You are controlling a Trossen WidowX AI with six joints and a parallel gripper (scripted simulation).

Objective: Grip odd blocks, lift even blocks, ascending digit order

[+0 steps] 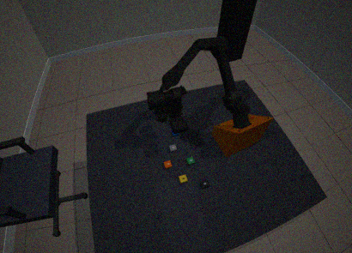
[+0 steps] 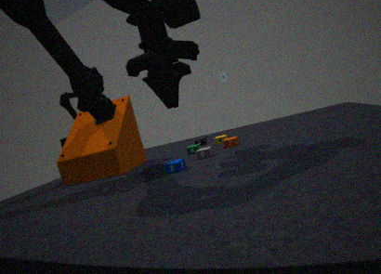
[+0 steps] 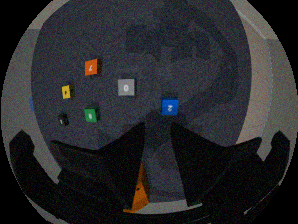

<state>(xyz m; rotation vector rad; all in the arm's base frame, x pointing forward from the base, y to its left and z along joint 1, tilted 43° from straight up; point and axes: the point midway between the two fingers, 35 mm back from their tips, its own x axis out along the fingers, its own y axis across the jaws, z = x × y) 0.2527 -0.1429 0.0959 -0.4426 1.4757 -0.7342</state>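
Right now my gripper tip is 12 cm above the blue block, 3 cm to the left of it and 2 cm past it. Round my gripper tip: orange block 12 cm to the left, 12 cm below, 9 cm ahead; green block 15 cm to the left, 12 cm below, 1 cm behind; grey block 12 cm below, 5 cm to the left, 3 cm ahead.
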